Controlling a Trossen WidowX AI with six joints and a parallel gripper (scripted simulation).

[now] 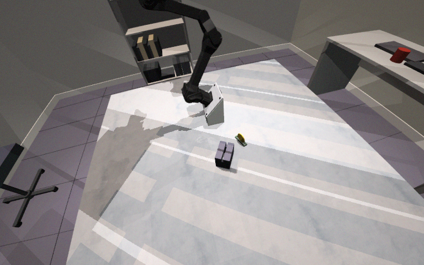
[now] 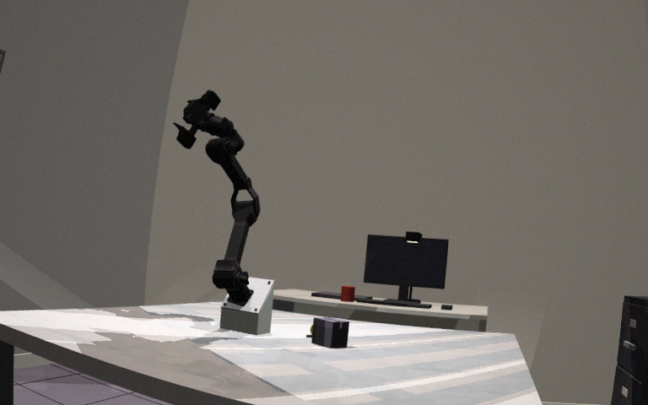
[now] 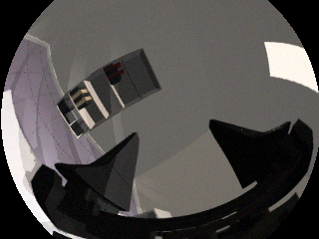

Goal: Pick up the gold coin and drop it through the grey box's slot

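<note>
Right now the gold coin is 63 cm below my gripper tip, 42 cm ahead of it and 27 cm to the left of it.
</note>
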